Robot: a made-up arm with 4 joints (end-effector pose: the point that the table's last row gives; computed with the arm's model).
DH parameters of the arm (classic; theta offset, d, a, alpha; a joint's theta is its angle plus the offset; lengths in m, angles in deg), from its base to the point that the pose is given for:
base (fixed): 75.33 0 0.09 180
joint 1: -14.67 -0.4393 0.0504 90
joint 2: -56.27 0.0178 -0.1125 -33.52
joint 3: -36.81 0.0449 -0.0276 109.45
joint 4: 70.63 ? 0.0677 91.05
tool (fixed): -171.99 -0.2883 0 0
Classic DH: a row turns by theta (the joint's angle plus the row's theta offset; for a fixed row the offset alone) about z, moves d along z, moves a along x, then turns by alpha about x.
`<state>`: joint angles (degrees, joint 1 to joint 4).
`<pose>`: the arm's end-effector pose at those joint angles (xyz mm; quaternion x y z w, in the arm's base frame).
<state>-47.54 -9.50 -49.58 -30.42</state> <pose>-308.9 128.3 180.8 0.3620 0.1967 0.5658 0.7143</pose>
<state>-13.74 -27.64 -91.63 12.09</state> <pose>-90.6 403.3 511.3 0.7954 -0.3337 0.1096 0.4939</pose>
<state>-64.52 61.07 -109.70 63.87</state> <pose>-156.3 258.6 418.5 0.6794 -0.3216 0.4827 0.4494</pose>
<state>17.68 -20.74 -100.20 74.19</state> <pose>162.9 129.5 595.2 0.5515 -0.7174 -0.3823 0.1871</pose>
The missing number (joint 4, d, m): -0.0752
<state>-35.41 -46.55 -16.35 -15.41</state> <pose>-330.5 324.7 258.3 0.4741 0.1902 0.3403 0.7895</pose>
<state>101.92 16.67 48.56 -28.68</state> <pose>8.2 405.9 166.2 0.0416 0.5348 -0.7892 0.2989</pose>
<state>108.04 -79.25 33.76 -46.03</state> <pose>416.0 292.7 418.3 0.6509 -0.0630 -0.4913 0.5753</pose>
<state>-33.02 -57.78 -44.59 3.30</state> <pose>-235.9 428.2 456.5 0.7564 -0.0127 0.1819 0.6282</pose>
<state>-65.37 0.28 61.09 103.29</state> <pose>230.1 208.3 213.9 -0.1299 -0.6920 0.5672 0.4273</pose>
